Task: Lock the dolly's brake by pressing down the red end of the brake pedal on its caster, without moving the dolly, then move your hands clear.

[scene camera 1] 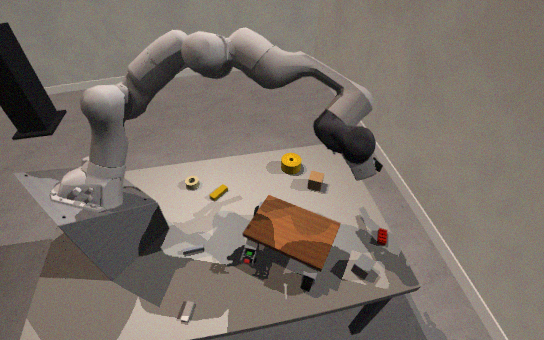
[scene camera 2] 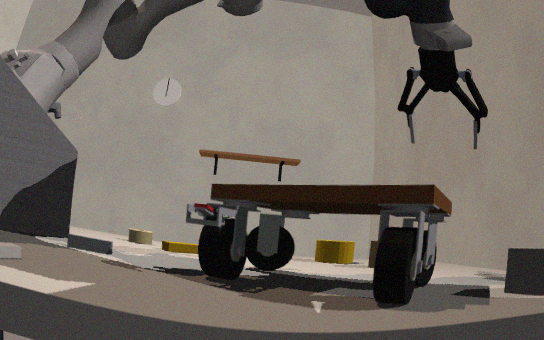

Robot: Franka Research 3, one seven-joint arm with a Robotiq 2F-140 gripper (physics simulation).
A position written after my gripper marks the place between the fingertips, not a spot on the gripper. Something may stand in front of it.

Observation:
I see my gripper [scene camera 2: 445, 143], a dolly [scene camera 2: 406, 256] and a yellow cylinder [scene camera 2: 327, 251].
The dolly is seen too in scene camera 1 [scene camera 1: 307, 237].

